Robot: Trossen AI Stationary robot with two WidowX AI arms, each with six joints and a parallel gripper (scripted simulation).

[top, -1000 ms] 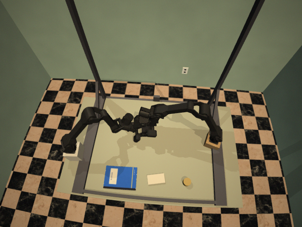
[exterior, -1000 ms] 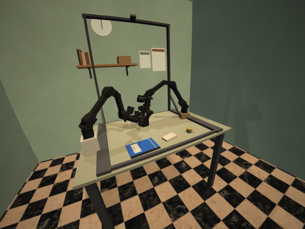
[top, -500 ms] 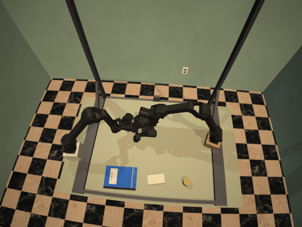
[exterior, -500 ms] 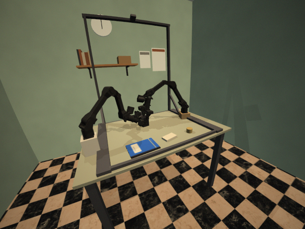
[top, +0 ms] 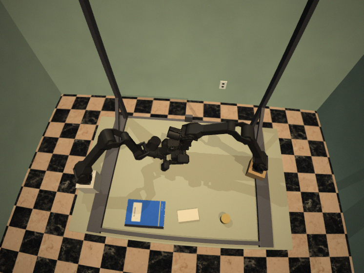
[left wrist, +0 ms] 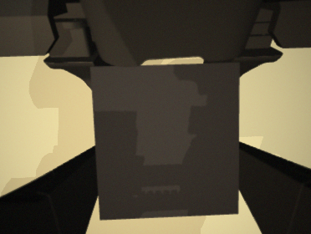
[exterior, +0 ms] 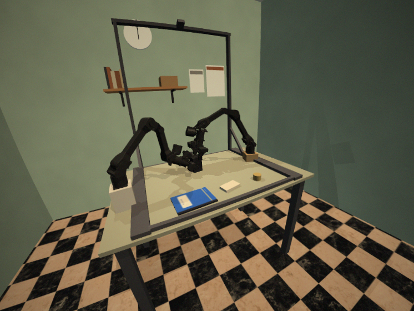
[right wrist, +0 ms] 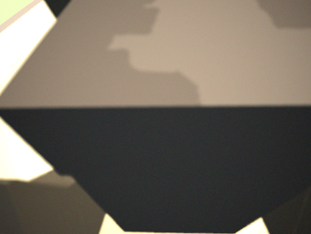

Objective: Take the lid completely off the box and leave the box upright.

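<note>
Now: left hand 2 cm to the left of the black box and 8 cm above it. Also, from my left hand: blue book 31 cm ahead, 22 cm to the right, 12 cm below; then black lid 2 cm to the right, 3 cm below; then cream card 33 cm ahead, 1 cm to the left, 12 cm below.
The black box lies 30 mm to the left of my right hand and 10 mm below it. The rest, counted from my right hand: blue book (310 mm ahead, 180 mm to the right, 50 mm below); black lid (30 mm to the left, 50 mm above); cream card (340 mm ahead, 50 mm to the left, 40 mm below).
</note>
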